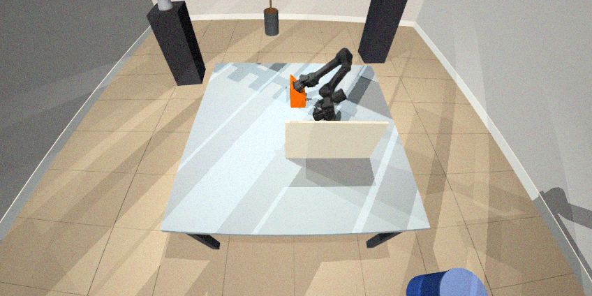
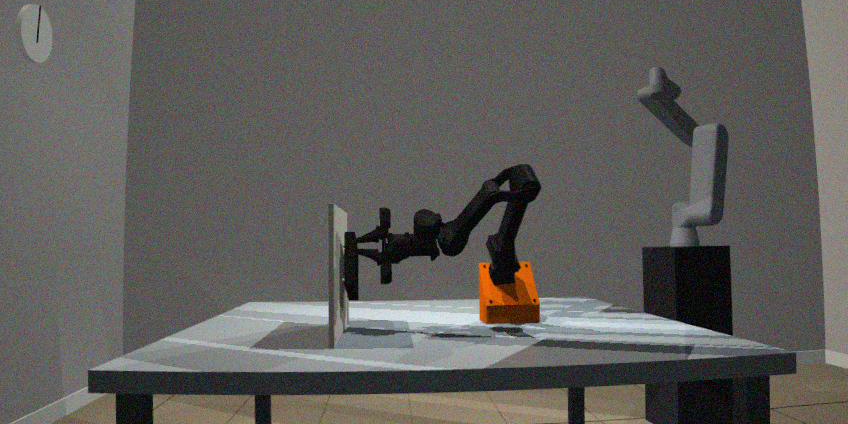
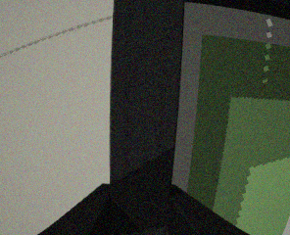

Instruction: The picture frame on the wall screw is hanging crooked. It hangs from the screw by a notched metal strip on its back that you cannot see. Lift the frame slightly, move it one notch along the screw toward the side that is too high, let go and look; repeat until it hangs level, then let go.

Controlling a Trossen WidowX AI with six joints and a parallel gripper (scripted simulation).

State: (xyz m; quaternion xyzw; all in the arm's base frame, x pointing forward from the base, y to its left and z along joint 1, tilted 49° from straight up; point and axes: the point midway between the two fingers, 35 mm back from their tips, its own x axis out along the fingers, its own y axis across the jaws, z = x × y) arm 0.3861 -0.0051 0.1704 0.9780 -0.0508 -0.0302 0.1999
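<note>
The picture frame is 1 cm ahead of my gripper tip, 1 cm to the left of it and 5 cm below it. Round my gripper tip: wall panel 2 cm ahead, 1 cm to the left, 6 cm below.
</note>
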